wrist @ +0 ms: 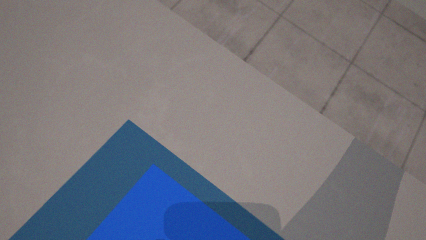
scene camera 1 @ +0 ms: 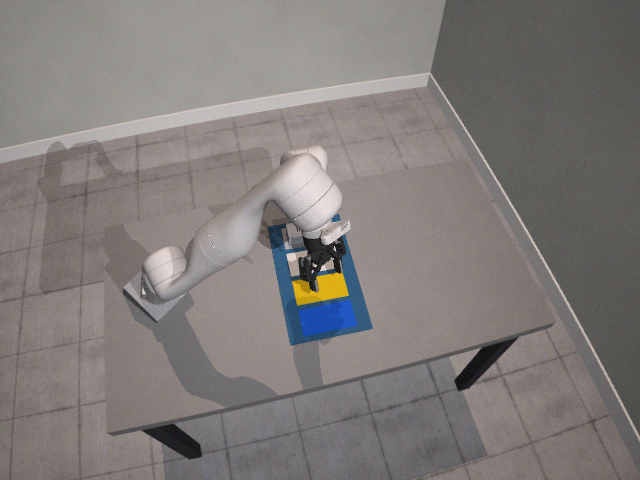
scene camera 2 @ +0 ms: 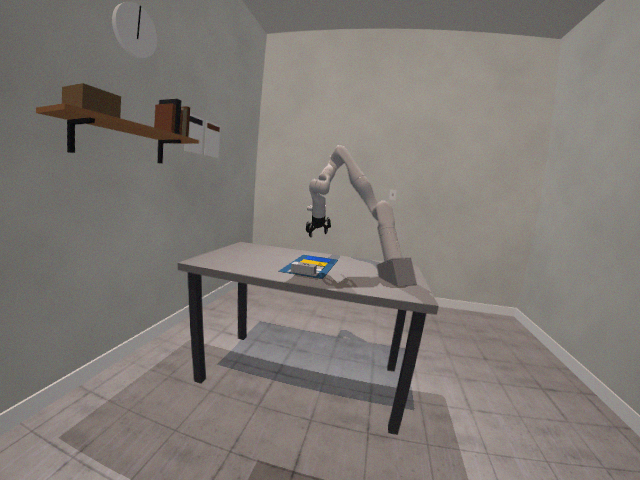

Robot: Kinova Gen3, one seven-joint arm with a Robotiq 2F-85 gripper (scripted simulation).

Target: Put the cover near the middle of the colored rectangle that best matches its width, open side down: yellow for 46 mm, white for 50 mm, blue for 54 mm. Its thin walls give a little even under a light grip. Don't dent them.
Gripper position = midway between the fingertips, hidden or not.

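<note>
Scene camera 1 has the gripper (scene camera 1: 327,281) in it, along with a yellow rectangle (scene camera 1: 331,286), a blue rectangle (scene camera 1: 315,320) and a dark blue mat (scene camera 1: 295,332). In the wrist view, you'd find the mat again (wrist: 87,198).
</note>
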